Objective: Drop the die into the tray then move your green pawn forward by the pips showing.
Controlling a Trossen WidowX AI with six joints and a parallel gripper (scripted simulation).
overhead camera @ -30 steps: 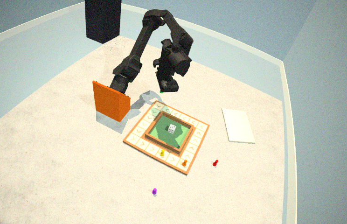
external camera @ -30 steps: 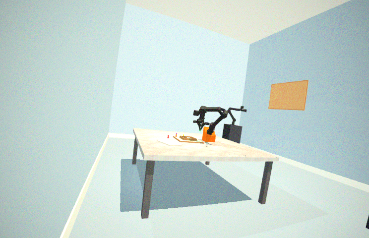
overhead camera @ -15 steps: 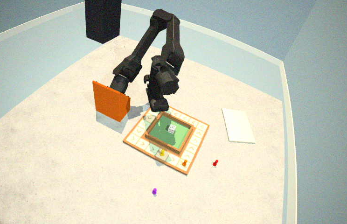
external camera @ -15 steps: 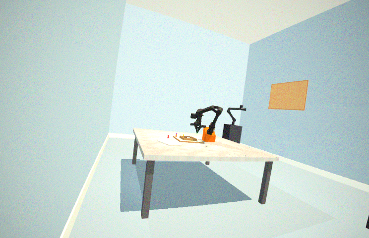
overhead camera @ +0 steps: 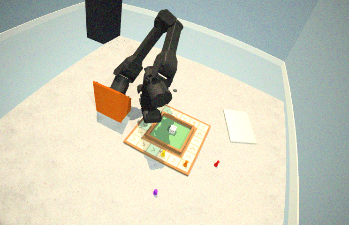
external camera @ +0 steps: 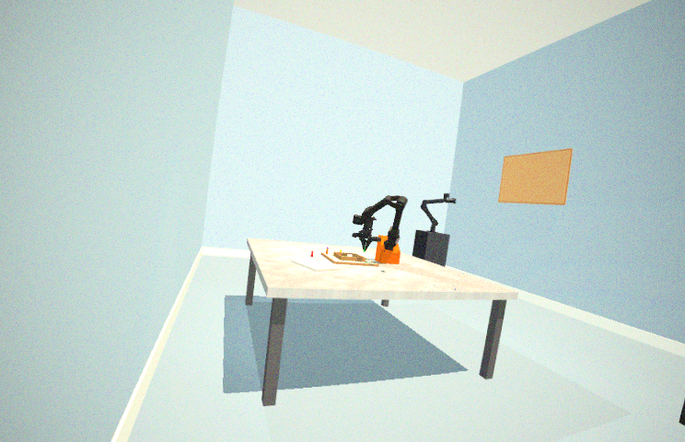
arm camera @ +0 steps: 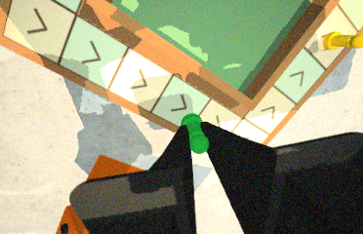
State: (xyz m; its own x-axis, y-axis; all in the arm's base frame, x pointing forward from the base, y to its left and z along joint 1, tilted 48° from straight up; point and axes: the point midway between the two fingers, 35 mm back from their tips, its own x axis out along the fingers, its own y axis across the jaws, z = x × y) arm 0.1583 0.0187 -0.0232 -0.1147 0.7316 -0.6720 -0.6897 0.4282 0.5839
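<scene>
The green pawn lies 10 mm above my gripper tip. The rest, counted from my gripper tip: orange pawn (230 mm ahead, 70 mm to the right, 40 mm below); then yellow pawn (130 mm ahead, 80 mm to the right, 40 mm below); then white die (110 mm ahead, 40 mm to the left, 40 mm below).
</scene>
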